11 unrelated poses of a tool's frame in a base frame.
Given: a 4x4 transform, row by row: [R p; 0 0 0 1], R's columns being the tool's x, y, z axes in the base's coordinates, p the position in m. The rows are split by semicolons.
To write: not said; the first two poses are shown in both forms.
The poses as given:
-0.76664 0.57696 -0.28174 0.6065; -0.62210 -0.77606 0.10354 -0.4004; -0.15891 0.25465 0.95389 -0.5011; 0 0 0 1
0.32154 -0.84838 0.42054 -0.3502; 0.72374 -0.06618 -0.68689 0.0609; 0.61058 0.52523 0.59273 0.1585; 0 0 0 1
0.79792 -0.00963 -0.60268 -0.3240; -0.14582 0.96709 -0.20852 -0.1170; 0.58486 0.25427 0.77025 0.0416; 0 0 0 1
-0.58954 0.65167 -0.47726 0.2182; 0.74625 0.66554 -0.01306 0.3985; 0.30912 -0.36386 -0.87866 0.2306; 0 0 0 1
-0.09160 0.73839 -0.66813 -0.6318; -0.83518 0.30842 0.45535 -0.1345; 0.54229 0.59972 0.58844 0.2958; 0 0 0 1
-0.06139 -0.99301 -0.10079 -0.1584; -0.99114 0.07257 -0.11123 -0.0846; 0.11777 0.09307 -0.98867 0.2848; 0 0 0 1
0.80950 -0.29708 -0.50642 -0.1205; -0.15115 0.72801 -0.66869 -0.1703; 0.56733 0.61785 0.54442 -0.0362; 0 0 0 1
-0.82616 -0.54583 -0.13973 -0.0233; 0.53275 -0.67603 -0.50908 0.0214; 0.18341 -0.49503 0.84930 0.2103; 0 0 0 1
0.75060 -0.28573 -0.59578 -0.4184; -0.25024 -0.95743 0.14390 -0.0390; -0.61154 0.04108 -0.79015 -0.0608; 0 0 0 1
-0.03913 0.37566 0.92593 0.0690; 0.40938 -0.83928 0.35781 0.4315; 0.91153 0.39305 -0.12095 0.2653; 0 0 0 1
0.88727 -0.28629 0.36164 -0.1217; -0.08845 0.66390 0.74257 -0.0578; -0.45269 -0.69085 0.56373 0.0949; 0 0 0 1
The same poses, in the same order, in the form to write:
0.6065 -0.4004 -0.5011 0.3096 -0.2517 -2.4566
-0.3502 0.0609 0.1585 1.0010 -0.1569 1.2983
-0.3240 -0.1170 0.0416 0.2512 -0.6445 -0.0739
0.2182 0.3985 0.2306 -1.0908 -2.4453 0.2941
-0.6318 -0.1345 0.2958 0.1210 -1.0145 -1.3189
-0.1584 -0.0846 0.2848 2.0427 -2.1853 0.0187
-0.1205 -0.1703 -0.0362 0.7642 -0.6378 0.0867
-0.0233 0.0214 0.2103 0.0318 -0.7299 2.4364
-0.4184 -0.0390 -0.0608 -2.8876 0.4424 0.9966
0.0690 0.4315 0.2653 2.1597 0.8826 2.0657
-0.1217 -0.0578 0.0949 -0.8456 0.4804 0.1167

